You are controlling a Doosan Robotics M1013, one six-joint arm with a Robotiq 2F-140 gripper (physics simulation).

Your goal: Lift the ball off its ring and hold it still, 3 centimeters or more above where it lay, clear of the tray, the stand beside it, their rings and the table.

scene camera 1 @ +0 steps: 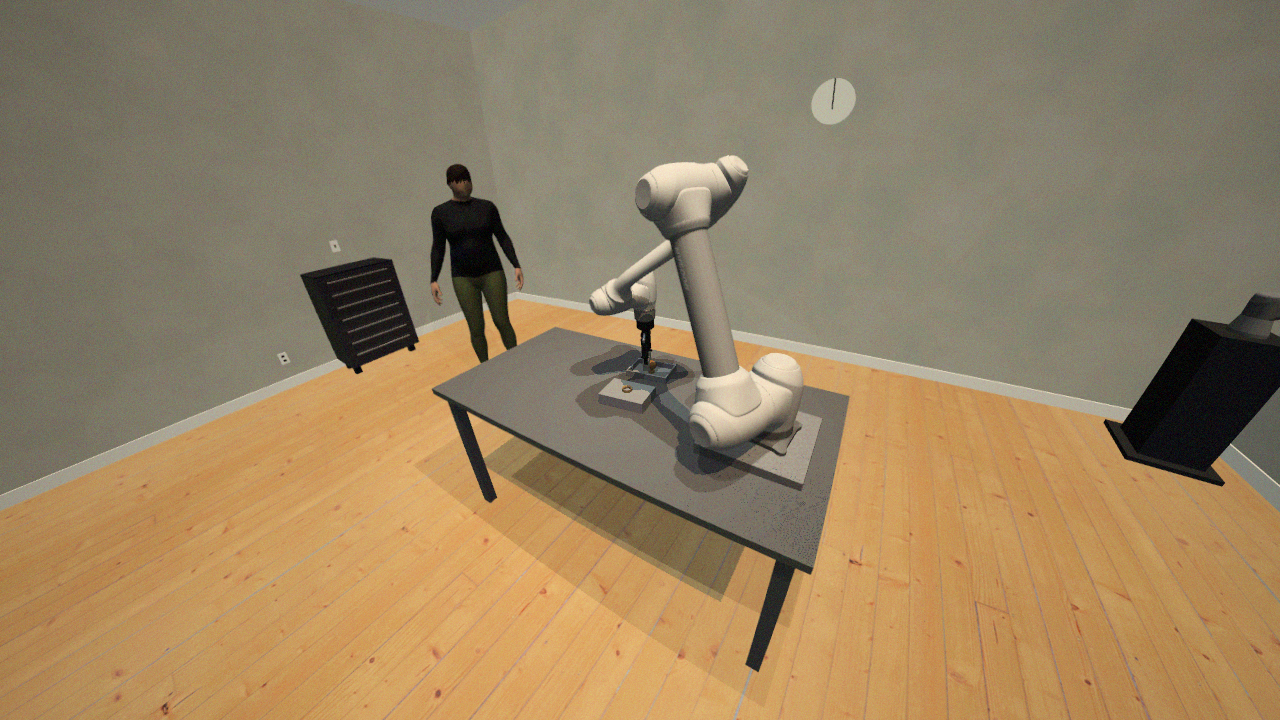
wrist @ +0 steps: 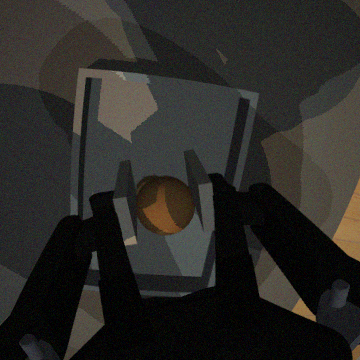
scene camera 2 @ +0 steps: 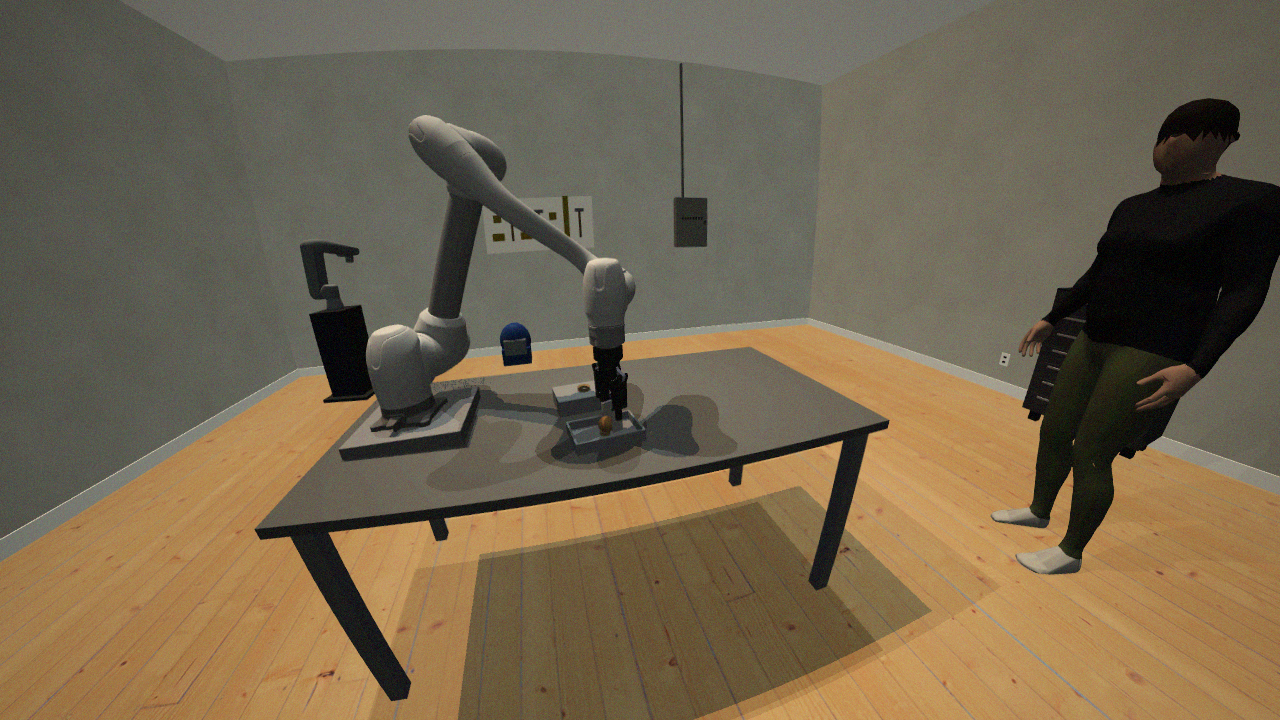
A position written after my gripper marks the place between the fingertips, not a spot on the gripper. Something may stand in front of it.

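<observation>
There's an orange-brown ball [wrist: 164, 203], and there's a stand [scene camera 1: 627, 395], which scene camera 2 shows too, with the stand at [scene camera 2: 578, 397]. You'd also see a grey tray [scene camera 2: 585, 435], and the wrist view [wrist: 149, 119] shows the tray as well. As for my gripper [scene camera 2: 612, 427], it can also be seen in the wrist view [wrist: 159, 173].
</observation>
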